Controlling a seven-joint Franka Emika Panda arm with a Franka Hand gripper.
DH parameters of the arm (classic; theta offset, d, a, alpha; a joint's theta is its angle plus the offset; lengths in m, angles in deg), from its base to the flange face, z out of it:
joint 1: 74.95 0.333 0 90
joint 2: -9.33 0 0 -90
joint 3: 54.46 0.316 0.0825 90
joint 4: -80.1 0 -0.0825 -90
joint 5: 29.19 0.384 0 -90
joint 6: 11.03 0 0.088 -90
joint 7: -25.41 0.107 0 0
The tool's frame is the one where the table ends.
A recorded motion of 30 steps. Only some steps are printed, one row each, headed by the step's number.
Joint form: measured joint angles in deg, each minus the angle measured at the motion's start. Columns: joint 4, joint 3, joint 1, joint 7, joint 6, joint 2, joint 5.
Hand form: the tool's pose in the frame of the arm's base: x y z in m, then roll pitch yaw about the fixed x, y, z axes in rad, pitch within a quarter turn. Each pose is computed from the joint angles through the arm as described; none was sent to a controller.
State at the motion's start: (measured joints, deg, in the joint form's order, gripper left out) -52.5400 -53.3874 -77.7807 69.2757 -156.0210 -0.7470 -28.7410
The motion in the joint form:
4: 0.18 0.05 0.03 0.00 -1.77 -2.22 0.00
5: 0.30 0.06 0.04 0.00 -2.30 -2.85 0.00
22: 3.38 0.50 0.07 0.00 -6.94 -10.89 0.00
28: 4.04 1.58 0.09 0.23 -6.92 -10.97 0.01
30: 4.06 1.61 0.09 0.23 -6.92 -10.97 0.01
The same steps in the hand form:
4: 0.5283 -0.0155 0.2543 -3.1111 -0.0192 -0.8022
5: 0.5292 -0.0153 0.2502 -3.1107 -0.0193 -0.8019
22: 0.5434 -0.0112 0.2019 -3.1111 -0.0120 -0.7953
28: 0.5479 -0.0006 0.2054 -3.0991 -0.0141 -0.7819
30: 0.5481 -0.0003 0.2055 -3.0987 -0.0143 -0.7814

